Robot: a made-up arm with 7 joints.
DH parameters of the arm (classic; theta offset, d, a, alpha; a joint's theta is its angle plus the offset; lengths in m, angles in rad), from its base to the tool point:
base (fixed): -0.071 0 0 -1.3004
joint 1: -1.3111 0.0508 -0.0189 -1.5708
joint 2: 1.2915 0 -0.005 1.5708
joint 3: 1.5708 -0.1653 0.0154 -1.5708
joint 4: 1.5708 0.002 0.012 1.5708
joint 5: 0 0.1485 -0.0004 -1.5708
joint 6: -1.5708 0 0.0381 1.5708
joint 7: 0 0.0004 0 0
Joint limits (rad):
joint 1: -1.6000..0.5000
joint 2: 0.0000..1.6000
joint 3: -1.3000..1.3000
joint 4: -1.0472..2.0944
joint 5: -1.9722..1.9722
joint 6: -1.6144..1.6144
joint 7: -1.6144..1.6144
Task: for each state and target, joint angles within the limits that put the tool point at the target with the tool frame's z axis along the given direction. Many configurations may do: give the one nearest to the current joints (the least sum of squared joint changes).
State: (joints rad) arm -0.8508 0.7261 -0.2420 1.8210 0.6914 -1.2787 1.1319
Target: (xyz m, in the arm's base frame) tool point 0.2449 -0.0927 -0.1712 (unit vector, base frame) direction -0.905 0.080 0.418
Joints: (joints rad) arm -1.0538 0.0000 -0.7464 0.9896 0.7418 -1.0477 1.1319
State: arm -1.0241 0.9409 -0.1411 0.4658 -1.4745 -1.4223 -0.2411
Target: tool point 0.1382 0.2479 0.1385 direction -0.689 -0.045 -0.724
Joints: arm -0.9447 1.3269 0.4331 0.1983 -1.5269 -1.3663 -0.2411
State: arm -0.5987 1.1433 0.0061 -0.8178 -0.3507 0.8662 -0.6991
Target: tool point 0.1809 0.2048 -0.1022 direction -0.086 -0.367 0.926
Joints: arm -0.0968 0.6965 0.3484 -0.1323 -0.3560 0.0164 -0.6991
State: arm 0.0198 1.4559 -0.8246 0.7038 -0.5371 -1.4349 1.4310
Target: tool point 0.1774 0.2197 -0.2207 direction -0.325 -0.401 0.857
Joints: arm -0.5332 0.6956 -0.5858 1.2484 -0.8375 -1.3288 1.4310
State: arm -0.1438 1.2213 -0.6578 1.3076 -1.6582 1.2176 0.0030
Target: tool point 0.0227 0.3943 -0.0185 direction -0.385 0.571 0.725
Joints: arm -0.4313 1.5757 -0.1355 1.7738 -1.9722 0.6402 0.0030
